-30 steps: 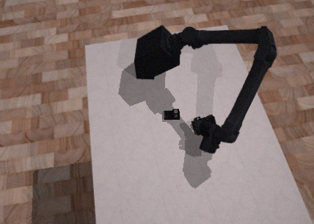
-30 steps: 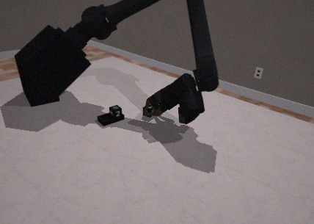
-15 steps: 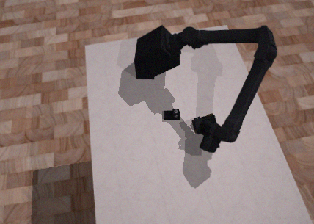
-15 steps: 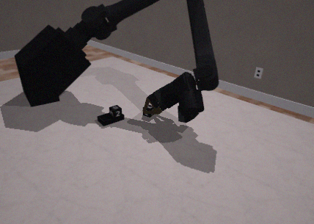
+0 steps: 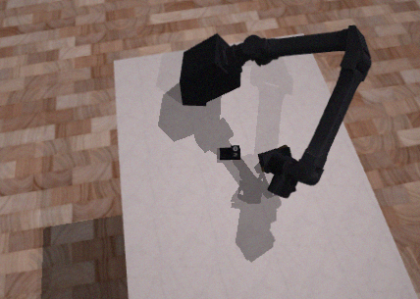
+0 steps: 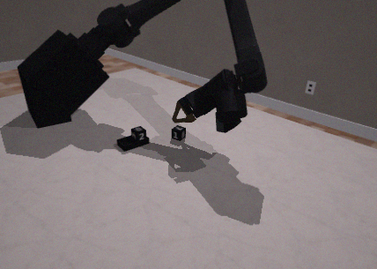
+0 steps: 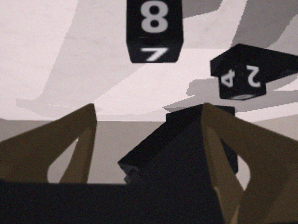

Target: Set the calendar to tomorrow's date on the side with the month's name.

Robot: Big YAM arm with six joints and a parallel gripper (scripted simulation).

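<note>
The black digit cube is 10 mm behind my hand, 10 mm to the right of it and 60 mm below it. Also, from my hand: black tray 70 mm behind, 120 mm to the right, 60 mm below.
</note>
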